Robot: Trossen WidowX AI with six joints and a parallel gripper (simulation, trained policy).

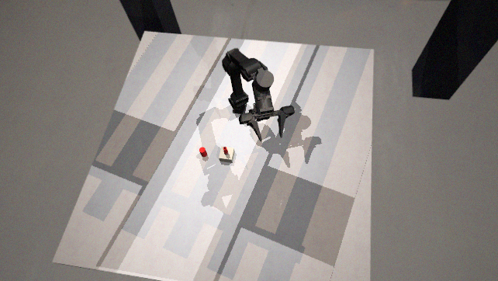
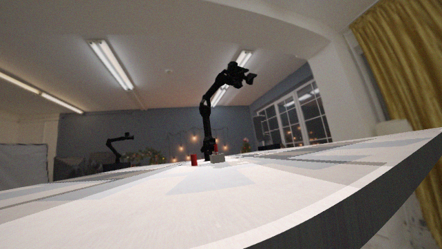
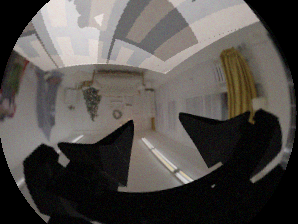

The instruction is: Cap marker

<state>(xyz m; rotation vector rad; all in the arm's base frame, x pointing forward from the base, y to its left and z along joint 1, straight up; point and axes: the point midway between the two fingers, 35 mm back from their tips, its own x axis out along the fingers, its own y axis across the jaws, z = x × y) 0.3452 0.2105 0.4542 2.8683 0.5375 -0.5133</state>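
My gripper tip is now 42 cm above the red cap, 34 cm to the left of it and 10 cm past it. Also, from my gripper tip: pale holder block 42 cm below, 23 cm to the right, 10 cm behind; red marker 37 cm below, 23 cm to the right, 10 cm behind.
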